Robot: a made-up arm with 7 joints.
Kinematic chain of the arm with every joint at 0, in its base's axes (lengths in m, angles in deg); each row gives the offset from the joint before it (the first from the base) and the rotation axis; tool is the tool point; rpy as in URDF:
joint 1: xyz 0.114 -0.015 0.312 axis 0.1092 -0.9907 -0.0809
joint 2: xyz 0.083 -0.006 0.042 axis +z
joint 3: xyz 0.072 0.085 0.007 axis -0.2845 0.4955 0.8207
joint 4: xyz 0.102 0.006 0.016 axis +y
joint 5: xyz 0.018 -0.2 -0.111 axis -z
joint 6: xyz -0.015 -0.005 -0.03 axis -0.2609 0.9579 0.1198
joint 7: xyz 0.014 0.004 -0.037 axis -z
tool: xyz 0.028 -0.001 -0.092 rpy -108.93 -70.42 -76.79
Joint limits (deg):
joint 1: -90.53..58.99
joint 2: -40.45..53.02
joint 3: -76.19..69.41
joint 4: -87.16..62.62
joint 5: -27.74..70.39
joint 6: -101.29..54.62
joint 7: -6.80..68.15
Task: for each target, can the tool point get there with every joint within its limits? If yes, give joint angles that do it. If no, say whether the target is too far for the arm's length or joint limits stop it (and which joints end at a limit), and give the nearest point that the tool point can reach.
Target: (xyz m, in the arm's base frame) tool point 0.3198 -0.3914 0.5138
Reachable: yes | joints 34.93 -22.21 -10.32 -62.82 54.47 -50.91 4.81
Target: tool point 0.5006 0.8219 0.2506
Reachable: no: too far | nearest point 0.3715 0.4617 0.2669 | short by 0.383 m
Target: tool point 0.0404 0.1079 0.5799
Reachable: no: joint limits stop it (at a limit: joint 1, joint 2, joint 4, joint 5, joint 6, joint 7) | nearest point 0.1197 0.1114 0.6641 | short by 0.116 m
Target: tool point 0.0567 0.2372 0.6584
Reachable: no: joint limits stop it (at a limit: joint 1, joint 2, joint 4) | nearest point 0.1305 0.2246 0.6523 | short by 0.075 m
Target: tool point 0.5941 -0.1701 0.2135
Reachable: yes | joints -5.15 -4.03 -2.68 -64.16 53.35 17.42 22.86
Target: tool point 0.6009 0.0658 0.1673
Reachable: yes | joints -18.29 30.55 -8.79 -58.39 -13.86 -22.59 56.49
